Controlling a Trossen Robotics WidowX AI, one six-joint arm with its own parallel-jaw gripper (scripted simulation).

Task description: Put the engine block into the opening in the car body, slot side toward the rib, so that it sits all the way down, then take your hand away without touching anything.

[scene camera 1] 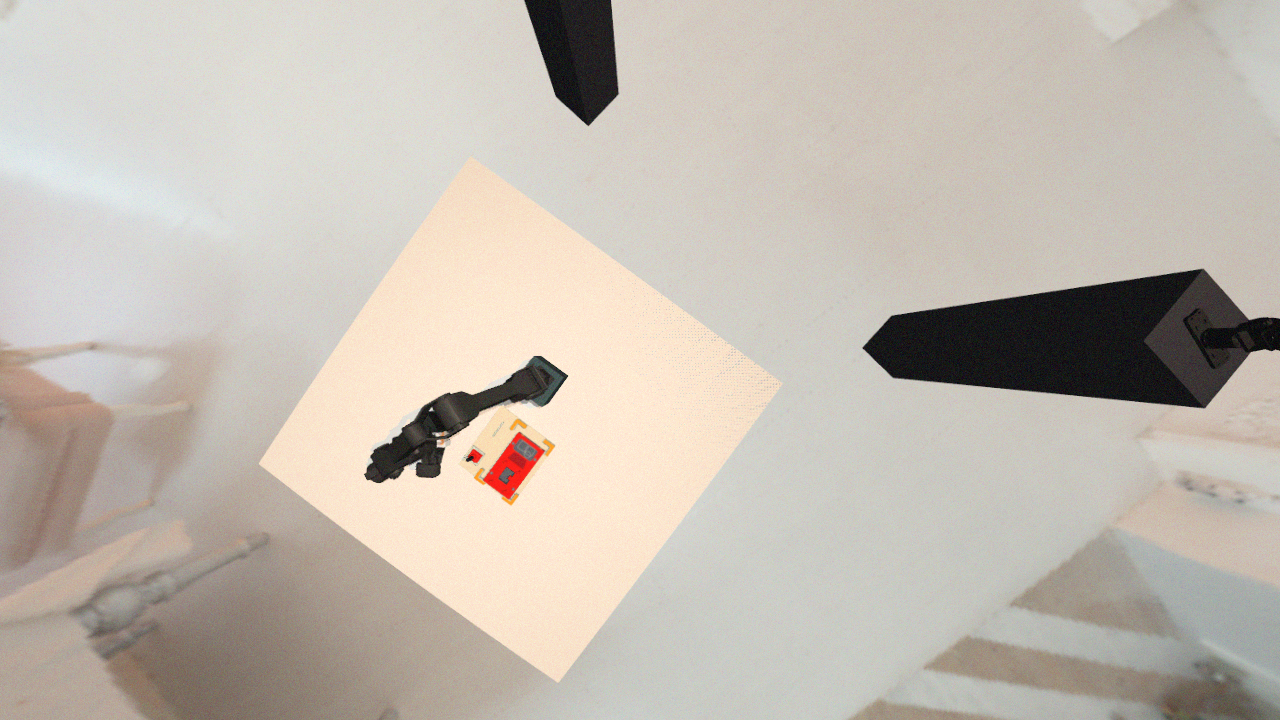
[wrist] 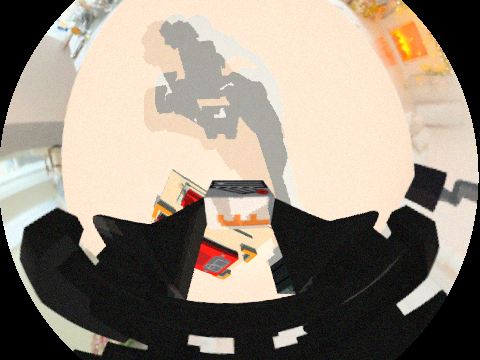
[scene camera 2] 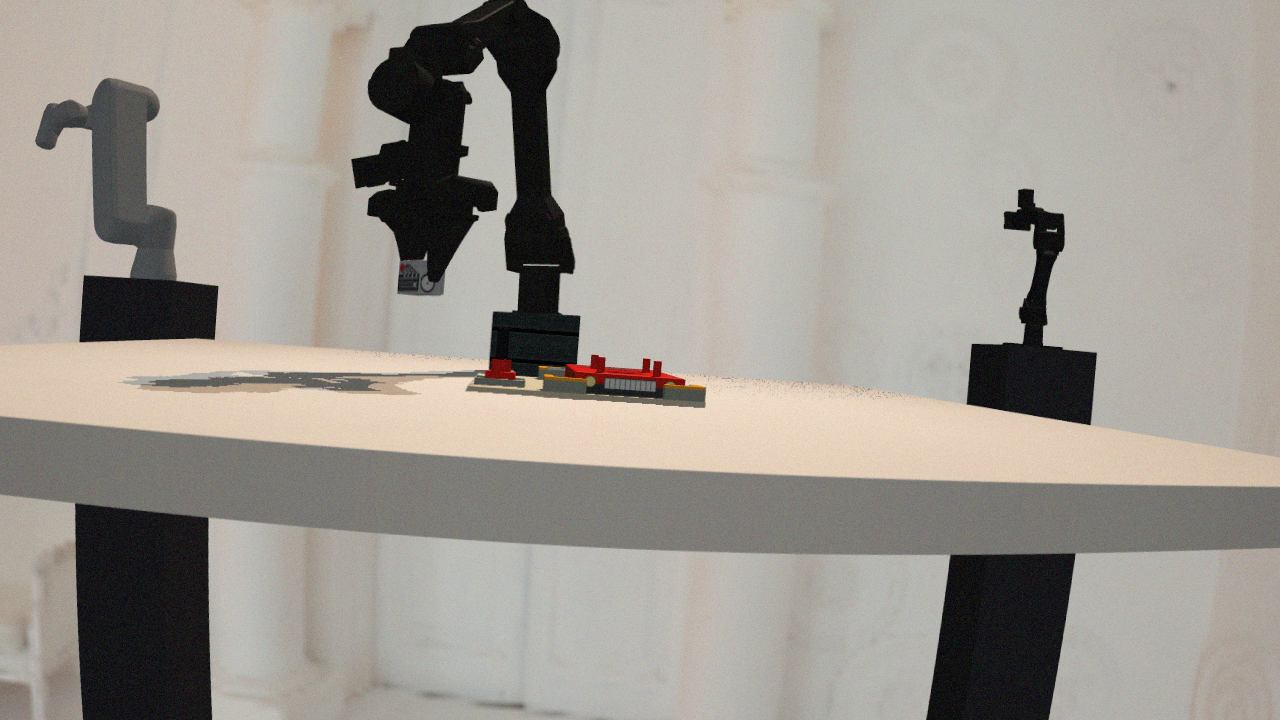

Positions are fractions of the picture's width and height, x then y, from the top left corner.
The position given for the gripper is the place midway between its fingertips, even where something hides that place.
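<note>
On scene camera 2 you'd see the gripper (scene camera 2: 0.33,0.39), and it's carrying an engine block (scene camera 2: 0.32,0.39). Scene camera 1 has a red car body (scene camera 1: 0.41,0.63) in it, and the wrist camera gives you the gripper (wrist: 0.50,0.56) again.
</note>
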